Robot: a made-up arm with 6 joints. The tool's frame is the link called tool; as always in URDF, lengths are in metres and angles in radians. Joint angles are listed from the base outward. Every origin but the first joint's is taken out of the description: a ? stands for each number. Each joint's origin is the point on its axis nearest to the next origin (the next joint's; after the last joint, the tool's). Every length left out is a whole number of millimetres.
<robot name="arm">
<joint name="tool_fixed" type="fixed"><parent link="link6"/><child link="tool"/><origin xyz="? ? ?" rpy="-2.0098 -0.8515 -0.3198"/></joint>
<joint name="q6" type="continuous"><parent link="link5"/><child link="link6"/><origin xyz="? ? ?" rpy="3.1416 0.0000 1.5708"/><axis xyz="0 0 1"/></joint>
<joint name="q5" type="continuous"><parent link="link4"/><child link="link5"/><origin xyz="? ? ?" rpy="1.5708 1.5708 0.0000"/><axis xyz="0 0 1"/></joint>
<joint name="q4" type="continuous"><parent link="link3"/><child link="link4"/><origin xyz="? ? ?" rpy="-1.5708 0.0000 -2.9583"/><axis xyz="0 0 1"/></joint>
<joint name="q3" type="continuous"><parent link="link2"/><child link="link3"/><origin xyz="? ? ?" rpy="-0.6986 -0.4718 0.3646"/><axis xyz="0 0 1"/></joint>
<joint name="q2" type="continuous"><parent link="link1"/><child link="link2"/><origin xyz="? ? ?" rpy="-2.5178 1.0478 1.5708"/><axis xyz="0 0 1"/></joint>
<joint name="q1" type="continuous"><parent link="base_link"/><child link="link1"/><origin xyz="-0.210 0.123 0.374" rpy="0.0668 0.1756 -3.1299"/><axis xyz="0 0 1"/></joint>
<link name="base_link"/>
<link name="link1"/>
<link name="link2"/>
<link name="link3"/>
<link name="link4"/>
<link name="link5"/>
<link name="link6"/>
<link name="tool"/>
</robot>
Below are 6 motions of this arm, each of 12 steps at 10 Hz.
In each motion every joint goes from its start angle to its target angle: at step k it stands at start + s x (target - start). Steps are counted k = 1, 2, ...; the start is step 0. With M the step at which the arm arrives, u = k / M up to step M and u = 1 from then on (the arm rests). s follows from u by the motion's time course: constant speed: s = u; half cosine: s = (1 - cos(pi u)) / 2; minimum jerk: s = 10 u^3 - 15 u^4 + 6 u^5.
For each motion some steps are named. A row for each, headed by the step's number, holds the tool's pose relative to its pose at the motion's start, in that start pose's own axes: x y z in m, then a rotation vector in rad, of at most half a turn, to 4 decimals.
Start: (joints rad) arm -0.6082 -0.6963 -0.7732 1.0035 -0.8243 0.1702
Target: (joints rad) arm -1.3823 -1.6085 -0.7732 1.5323 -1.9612 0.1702
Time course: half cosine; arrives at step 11
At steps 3, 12:
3: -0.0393 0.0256 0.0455 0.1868 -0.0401 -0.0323
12: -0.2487 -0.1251 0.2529 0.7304 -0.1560 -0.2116

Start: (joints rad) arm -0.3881 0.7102 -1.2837 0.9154 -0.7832 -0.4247
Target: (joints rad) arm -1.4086 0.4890 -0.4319 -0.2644 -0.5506 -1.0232
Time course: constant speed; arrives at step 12
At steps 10, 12:
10: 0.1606 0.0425 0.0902 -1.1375 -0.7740 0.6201
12: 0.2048 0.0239 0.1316 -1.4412 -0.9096 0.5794

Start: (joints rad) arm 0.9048 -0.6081 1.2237 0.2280 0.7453 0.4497
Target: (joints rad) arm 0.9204 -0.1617 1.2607 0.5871 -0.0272 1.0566
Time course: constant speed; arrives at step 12
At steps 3, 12:
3: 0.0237 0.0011 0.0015 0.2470 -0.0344 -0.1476
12: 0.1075 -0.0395 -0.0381 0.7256 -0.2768 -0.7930

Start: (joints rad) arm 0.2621 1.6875 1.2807 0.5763 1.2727 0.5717
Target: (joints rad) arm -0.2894 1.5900 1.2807 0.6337 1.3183 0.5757
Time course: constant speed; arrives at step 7
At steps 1, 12:
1: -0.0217 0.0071 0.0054 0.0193 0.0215 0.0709
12: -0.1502 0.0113 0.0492 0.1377 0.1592 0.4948

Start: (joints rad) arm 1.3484 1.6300 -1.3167 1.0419 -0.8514 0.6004
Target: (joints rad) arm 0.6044 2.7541 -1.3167 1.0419 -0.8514 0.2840
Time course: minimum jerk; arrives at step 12
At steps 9, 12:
9: 0.6895 0.1058 0.2737 -0.2174 -1.2216 0.2987
12: 0.7221 0.1087 0.3620 -0.2835 -1.3654 0.2932

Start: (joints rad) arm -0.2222 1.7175 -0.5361 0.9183 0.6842 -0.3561
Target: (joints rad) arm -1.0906 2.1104 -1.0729 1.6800 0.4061 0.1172
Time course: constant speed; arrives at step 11
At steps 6, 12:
6: 0.1874 -0.3668 0.1232 1.1701 0.2377 -0.2282
12: 0.3060 -0.6645 -0.0599 2.0422 0.5293 -0.5982

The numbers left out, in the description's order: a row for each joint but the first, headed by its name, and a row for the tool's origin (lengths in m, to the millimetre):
tool: -0.025 -0.012 0.000
q6: -0.041 0.189 0.000
q5: 0.011 -0.164 0.000
q4: 0.198 -0.306 0.000
q3: -0.085 -0.341 0.000
q2: 0.008 0.057 0.000

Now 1 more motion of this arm.
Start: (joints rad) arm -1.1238 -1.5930 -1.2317 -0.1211 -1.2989 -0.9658
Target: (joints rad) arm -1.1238 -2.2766 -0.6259 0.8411 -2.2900 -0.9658
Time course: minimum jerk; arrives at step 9
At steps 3, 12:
3: -0.0065 0.0389 0.0260 0.1881 0.0414 -0.2256
12: -0.0556 0.2129 0.1513 0.4281 0.0164 -1.0705

